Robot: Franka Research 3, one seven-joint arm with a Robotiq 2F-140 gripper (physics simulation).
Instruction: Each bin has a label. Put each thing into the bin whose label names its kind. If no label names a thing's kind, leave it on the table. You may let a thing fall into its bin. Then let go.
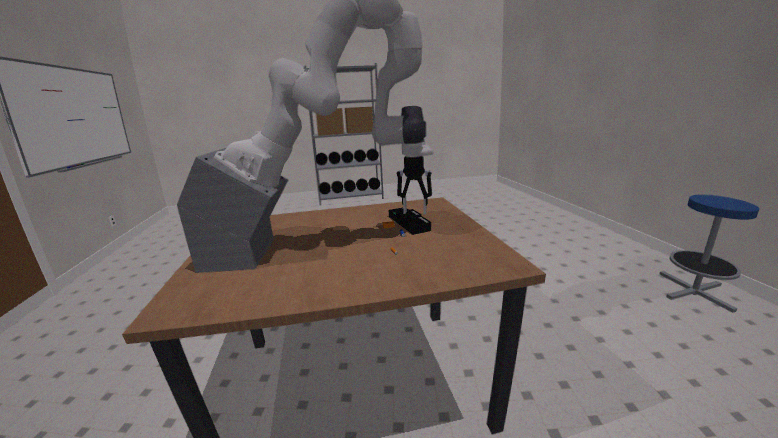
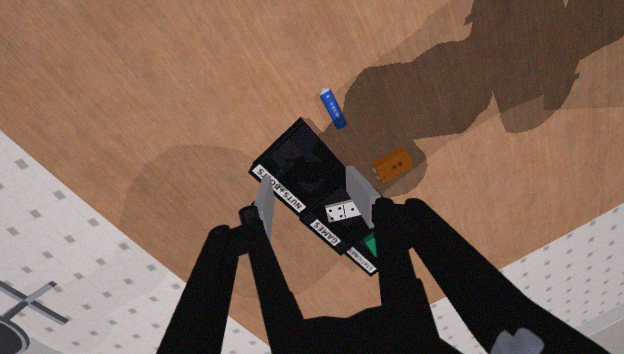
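Observation:
My gripper [image 1: 414, 212] [image 2: 309, 183] is partly open, with its fingers apart over the black bins. The bin labelled NUTS+BOLTS [image 2: 292, 197] holds a dark shape, hard to make out. In the GAMES bin [image 2: 325, 232] lies a white domino [image 2: 336, 212]. The bin with the partly hidden STATIONE... label [image 2: 362, 261] holds something green [image 2: 371, 245], mostly behind the right finger. A blue battery [image 1: 402, 232] [image 2: 333, 108] lies beside the bins. An orange block with two grey studs [image 1: 388, 224] [image 2: 392, 164] lies on their other side. A small orange cylinder [image 1: 393, 250] lies farther off.
The wooden table [image 1: 337, 282] [image 2: 150, 90] carries the robot's grey base [image 1: 228, 217] at the left. The arm's shadow falls across the table. A shelf rack [image 1: 314, 163] stands behind the table, and a blue stool [image 1: 723, 206] stands on the floor at the right.

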